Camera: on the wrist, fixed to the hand. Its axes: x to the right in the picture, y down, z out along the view.
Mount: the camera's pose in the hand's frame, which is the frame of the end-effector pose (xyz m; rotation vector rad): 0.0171 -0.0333 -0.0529 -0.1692 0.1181 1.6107
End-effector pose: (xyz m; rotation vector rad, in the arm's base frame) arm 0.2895 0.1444 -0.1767 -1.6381 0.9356 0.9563
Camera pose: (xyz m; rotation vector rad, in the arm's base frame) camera 0.3345 0.0984 -0.1693 0.7609 -2.3215 -1.9208
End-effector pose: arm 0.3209 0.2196 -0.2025 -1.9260 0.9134 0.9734
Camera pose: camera 0.3725 0.1844 -0.1853 0.9314 -2.3383 -1.5820
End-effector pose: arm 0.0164 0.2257 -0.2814 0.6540 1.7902 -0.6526
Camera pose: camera -0.0463 0.2417 -0.2790 1.6684 0.8733 0.6338
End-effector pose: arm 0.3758 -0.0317 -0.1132 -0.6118 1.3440 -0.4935
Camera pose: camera 0.3271 -0.0743 -0.1098 0.4742 1.5552 0.9064
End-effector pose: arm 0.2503 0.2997 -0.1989 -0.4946 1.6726 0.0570
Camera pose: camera 0.2113 0.2480 -0.1980 0.8446 1.7798 1.3448
